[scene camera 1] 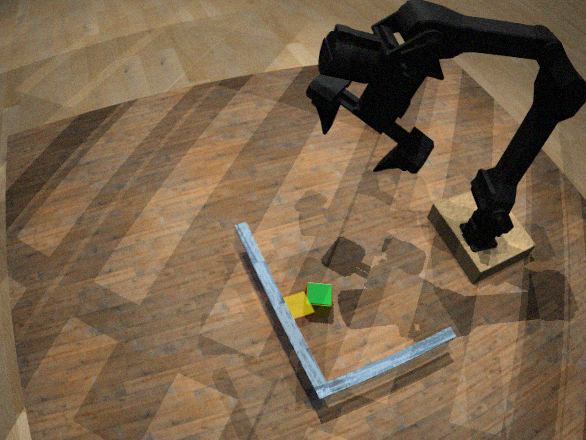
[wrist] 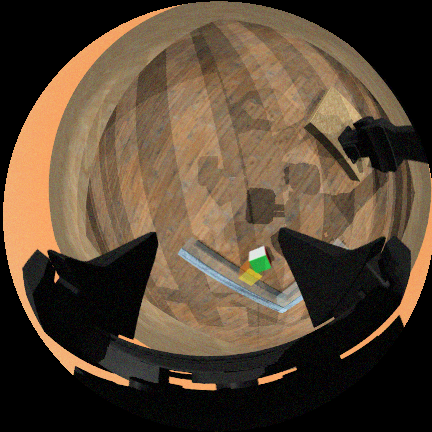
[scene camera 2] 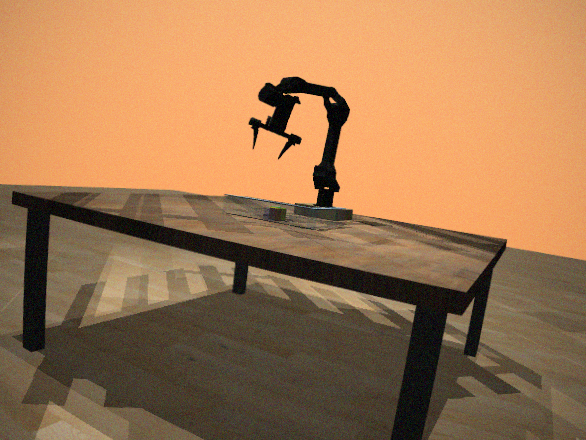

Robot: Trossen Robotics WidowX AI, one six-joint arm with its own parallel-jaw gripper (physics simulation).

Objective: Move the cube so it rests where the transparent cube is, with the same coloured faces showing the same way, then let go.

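Frame: origin at the arm's base, x ahead, y left, z up, level; centimetres.
Where they show: gripper, fingertip midpoint: (scene camera 1: 350, 151) (wrist: 218, 236) (scene camera 2: 265, 154); arm's base at its link origin: (scene camera 1: 478, 236) (wrist: 350, 143) (scene camera 2: 324, 206).
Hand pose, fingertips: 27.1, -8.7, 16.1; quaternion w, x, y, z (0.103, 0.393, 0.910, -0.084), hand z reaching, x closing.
Each offset is from my fingertips to the centre of the thing, as dx, dy, dz. "pt": to the spot under its first point.
The solid cube @(+6.4, +13.5, -18.3) (scene camera 1: 319, 294) (scene camera 2: 278, 214) (wrist: 259, 260) stands on the table, green face up in the scene camera 1 view with a dark yellow side below it. In the wrist view it shows white, green and a sliver of red. The transparent cube @(+10.3, +14.9, -18.3) (scene camera 1: 298, 306) (wrist: 250, 276) shows a yellow face and some orange, close beside the solid cube and next to the long blue bar. The two overlap in view; I cannot tell if they touch. My gripper (scene camera 1: 350, 151) (scene camera 2: 266, 153) (wrist: 218, 236) is wide open and empty, high above the table and tilted, away from the cube.
A long blue bar @(pt +14.1, +10.9, -14.3) (scene camera 1: 267, 280) (wrist: 220, 279) runs past the transparent cube and meets a shorter blue bar @(pt +0.1, +28.1, -14.2) (scene camera 1: 390, 360) at a corner. The arm's base block (scene camera 1: 455, 215) (scene camera 2: 340, 215) (wrist: 330, 112) stands on the table. Shadows of the arm fall near the cubes.
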